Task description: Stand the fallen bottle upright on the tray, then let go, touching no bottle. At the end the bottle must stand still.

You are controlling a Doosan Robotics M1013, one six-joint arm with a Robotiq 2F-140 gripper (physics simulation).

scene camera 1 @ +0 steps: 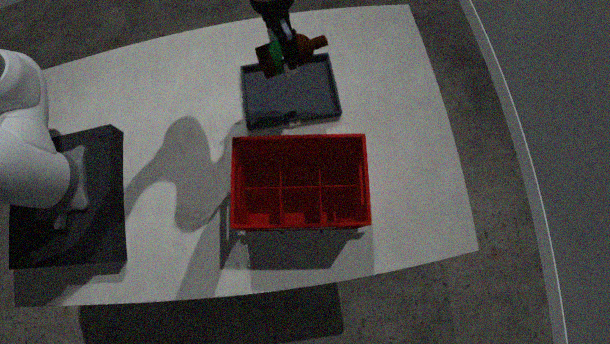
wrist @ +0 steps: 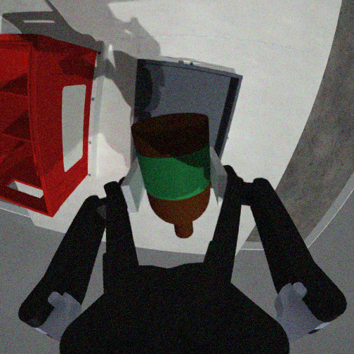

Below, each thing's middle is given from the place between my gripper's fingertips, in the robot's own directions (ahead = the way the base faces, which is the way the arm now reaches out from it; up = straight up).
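Brown bottle (scene camera 1: 269,55): 20 mm above my hand, 20 mm ahead of it.
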